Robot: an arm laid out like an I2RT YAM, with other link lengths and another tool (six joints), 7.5 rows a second.
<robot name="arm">
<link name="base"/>
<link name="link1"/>
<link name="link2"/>
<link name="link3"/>
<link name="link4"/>
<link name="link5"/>
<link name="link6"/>
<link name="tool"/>
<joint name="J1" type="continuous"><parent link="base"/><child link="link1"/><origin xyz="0 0 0.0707" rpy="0 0 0"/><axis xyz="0 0 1"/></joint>
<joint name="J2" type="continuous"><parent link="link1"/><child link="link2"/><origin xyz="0.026 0.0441 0.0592" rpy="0 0 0"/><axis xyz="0 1 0"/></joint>
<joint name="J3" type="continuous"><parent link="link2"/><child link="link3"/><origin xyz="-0.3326 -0.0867 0" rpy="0 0 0"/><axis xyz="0 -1 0"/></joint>
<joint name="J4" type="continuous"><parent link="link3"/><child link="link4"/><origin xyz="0.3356 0.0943 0.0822" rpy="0 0 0"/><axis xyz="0 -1 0"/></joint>
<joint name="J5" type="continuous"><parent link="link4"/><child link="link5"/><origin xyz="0.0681 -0.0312 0.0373" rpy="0 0 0"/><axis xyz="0 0 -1"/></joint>
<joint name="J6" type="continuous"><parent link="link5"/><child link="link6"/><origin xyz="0.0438 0 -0.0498" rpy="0 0 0"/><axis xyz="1 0 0"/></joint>
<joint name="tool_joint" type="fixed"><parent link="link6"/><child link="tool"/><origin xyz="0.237 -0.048 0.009" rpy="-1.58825 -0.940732 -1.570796"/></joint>
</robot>
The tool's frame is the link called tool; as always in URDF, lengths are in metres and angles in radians. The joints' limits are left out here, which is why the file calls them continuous.
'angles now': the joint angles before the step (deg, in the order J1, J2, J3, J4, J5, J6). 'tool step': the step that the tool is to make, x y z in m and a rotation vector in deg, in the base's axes. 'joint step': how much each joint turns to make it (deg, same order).
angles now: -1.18, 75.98, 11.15, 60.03, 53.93, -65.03
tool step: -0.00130, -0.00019, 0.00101, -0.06, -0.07, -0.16
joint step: 0.05, -0.30, -0.07, -0.09, 0.21, -0.07
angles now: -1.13, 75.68, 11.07, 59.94, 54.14, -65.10
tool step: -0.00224, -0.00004, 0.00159, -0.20, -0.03, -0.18
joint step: 0.07, -0.51, -0.23, -0.01, 0.27, -0.31
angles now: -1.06, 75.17, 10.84, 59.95, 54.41, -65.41
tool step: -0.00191, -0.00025, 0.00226, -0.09, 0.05, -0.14
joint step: 0.01, -0.98, -0.09, -0.83, 0.16, -0.14
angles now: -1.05, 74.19, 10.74, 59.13, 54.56, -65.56
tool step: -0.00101, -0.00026, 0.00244, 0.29, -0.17, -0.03
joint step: 0.00, -1.28, 0.13, -1.66, 0.00, 0.51
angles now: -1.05, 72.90, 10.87, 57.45, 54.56, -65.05
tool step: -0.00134, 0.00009, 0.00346, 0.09, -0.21, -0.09
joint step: 0.09, -1.21, 0.11, -1.26, 0.18, 0.19
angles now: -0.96, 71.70, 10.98, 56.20, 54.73, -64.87
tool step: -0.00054, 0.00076, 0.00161, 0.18, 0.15, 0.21
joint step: 0.07, -1.34, 0.04, -1.76, -0.15, 0.29
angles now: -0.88, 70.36, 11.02, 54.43, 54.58, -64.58
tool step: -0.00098, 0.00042, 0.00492, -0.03, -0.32, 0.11
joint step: 0.02, -1.41, 0.08, -1.12, -0.08, -0.06
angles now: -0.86, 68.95, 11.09, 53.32, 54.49, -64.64
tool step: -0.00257, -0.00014, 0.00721, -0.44, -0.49, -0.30
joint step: 0.09, -1.18, 0.04, -0.16, 0.42, -0.70
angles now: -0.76, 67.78, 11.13, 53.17, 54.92, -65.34
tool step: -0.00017, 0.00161, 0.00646, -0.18, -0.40, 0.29
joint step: 0.18, -1.43, 0.16, -0.93, -0.10, -0.31
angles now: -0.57, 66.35, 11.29, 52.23, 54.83, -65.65
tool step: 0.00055, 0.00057, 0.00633, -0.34, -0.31, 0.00
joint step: 0.09, -0.66, 0.38, -0.25, 0.10, -0.58
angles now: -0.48, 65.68, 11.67, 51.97, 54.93, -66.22
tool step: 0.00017, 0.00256, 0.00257, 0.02, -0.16, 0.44
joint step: 0.36, -0.98, -0.02, -0.82, -0.08, 0.03
